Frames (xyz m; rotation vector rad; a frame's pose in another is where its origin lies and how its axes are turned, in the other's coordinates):
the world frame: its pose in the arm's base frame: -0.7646 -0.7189 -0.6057 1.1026 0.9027 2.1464
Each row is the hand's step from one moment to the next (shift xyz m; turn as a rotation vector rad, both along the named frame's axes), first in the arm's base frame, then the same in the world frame.
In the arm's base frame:
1: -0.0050 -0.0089 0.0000 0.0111 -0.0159 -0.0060
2: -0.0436 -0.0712 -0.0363 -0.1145 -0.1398 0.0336
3: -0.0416 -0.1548 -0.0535 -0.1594 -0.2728 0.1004
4: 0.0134 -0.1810 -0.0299 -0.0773 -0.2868 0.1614
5: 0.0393 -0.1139 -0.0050 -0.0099 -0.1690 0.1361
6: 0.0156 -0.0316 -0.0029 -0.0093 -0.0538 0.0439
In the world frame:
1: -0.0039 0.0063 -0.0070 -0.0199 0.0033 0.0019
2: -0.0464 0.0235 -0.0747 -0.0272 0.1316 -0.1254
3: -0.1160 0.0617 -0.1063 -0.0692 0.2727 -0.1753
4: -0.1517 0.0866 -0.0577 -0.0923 0.3143 -0.0837
5: -0.1046 0.0599 -0.0042 -0.0532 0.2106 -0.0013
6: -0.0321 0.0147 0.0022 -0.0135 0.0685 -0.0054

